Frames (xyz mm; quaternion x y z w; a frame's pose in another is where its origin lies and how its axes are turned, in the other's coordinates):
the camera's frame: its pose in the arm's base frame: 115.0 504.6 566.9 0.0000 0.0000 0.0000 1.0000
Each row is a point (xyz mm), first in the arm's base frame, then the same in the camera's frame.
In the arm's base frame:
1: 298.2 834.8 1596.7
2: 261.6 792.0 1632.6
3: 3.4 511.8 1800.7
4: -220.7 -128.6 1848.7
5: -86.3 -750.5 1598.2
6: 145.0 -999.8 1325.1
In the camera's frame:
1: 183.2 330.2 1029.8
2: 146.6 287.4 1065.7
3: -111.6 7.2 1233.8
4: -335.7 -633.2 1281.8
5: -201.3 -1255.1 1031.3
6: 30.0 -1504.4 758.2

